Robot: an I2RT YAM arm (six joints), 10 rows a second.
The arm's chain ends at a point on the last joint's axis. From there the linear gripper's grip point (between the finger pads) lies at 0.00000 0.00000 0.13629 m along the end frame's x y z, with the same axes.
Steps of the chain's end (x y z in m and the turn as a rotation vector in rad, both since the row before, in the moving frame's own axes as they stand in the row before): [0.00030 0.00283 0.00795 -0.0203 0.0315 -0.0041]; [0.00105 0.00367 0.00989 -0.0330 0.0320 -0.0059]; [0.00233 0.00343 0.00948 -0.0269 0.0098 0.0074]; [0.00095 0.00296 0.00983 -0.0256 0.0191 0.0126]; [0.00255 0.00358 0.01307 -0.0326 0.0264 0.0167]
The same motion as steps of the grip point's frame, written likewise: [0.00460 0.00559 0.00785 -0.0203 0.0315 -0.0041]; [0.00542 0.00815 0.00975 -0.0330 0.0320 -0.0059]; [0.00365 0.00710 0.00942 -0.0269 0.0098 0.0074]; [0.00353 0.00646 0.00976 -0.0256 0.0191 0.0126]; [0.00611 0.00805 0.01295 -0.0326 0.0264 0.0167]
